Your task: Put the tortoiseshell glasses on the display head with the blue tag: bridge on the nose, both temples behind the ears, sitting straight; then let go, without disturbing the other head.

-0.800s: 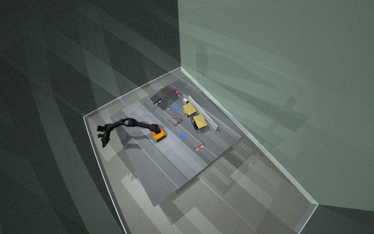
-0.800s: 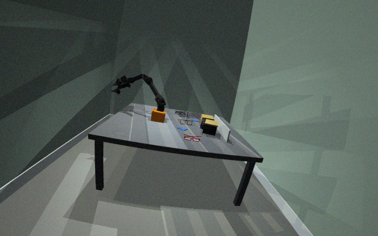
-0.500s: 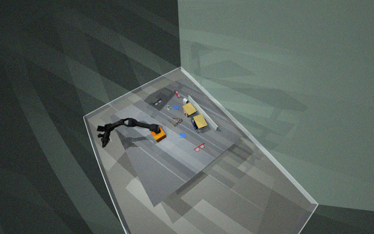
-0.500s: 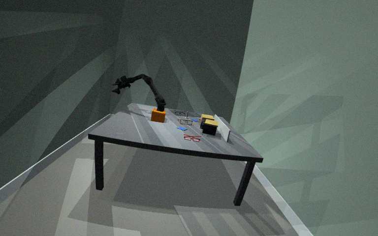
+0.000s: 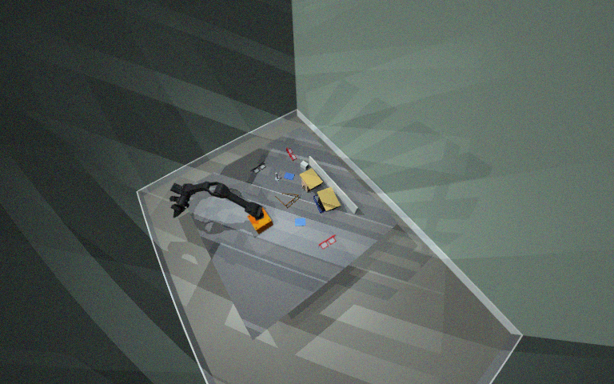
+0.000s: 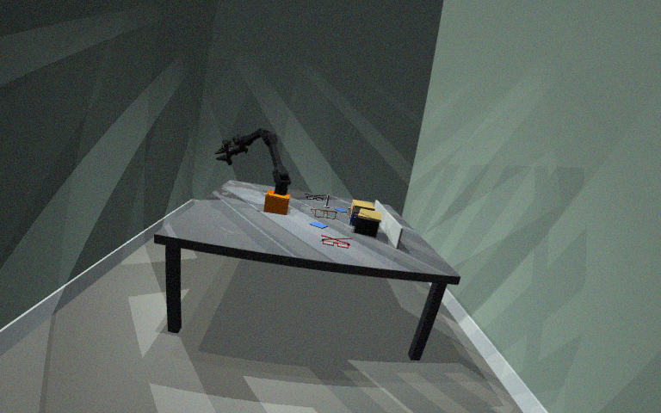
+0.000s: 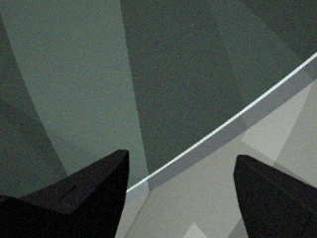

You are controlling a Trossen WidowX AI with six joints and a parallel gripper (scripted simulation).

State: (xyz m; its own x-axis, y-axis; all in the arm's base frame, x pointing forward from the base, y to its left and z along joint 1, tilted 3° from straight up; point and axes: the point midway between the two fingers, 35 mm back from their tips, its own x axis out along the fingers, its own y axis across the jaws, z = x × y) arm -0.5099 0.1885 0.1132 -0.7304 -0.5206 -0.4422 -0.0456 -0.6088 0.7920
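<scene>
My gripper tip is now 78 cm short of the thin grey post, 13 cm to the right of it and 20 cm above it. From my gripper tip the other things lie so: white upright panel 116 cm ahead, 13 cm to the right, 17 cm below; then display head 99 cm ahead, 5 cm to the right, 16 cm below.
</scene>
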